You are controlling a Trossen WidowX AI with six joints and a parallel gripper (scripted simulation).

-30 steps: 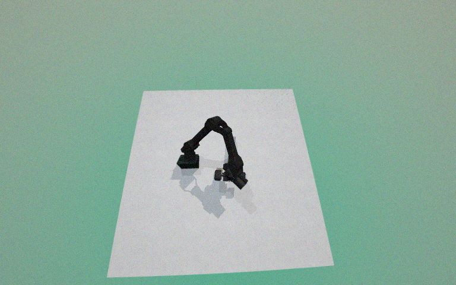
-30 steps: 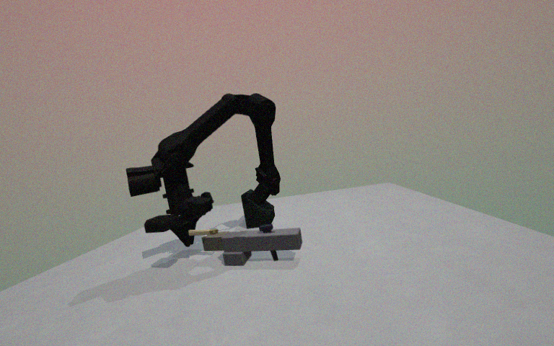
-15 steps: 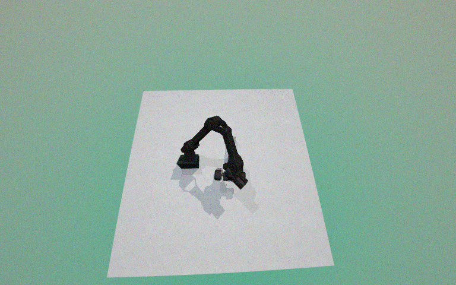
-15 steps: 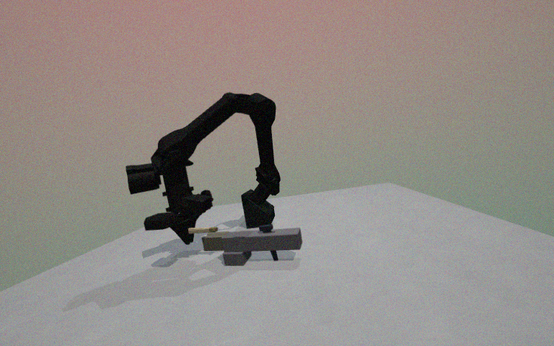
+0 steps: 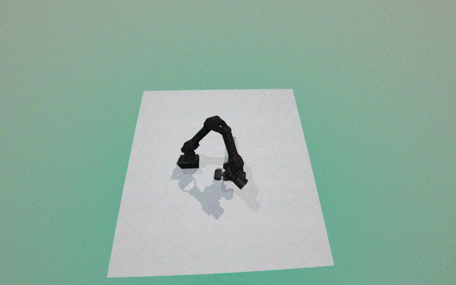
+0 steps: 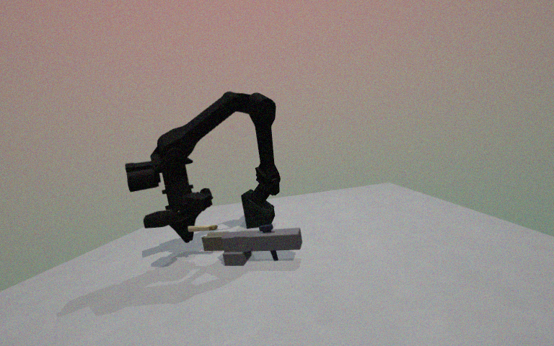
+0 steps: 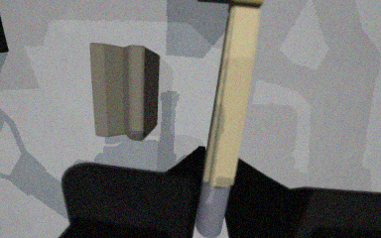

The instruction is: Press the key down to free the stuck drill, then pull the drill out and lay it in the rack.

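My gripper tip is 10 mm short of the drill, 40 mm to the right of it and 30 mm below it. Round my gripper tip: rack 60 mm behind, 40 mm to the left, 30 mm below; then grey housing block 40 mm ahead, 190 mm to the left, 10 mm below; then dark key 40 mm ahead, 220 mm to the left.
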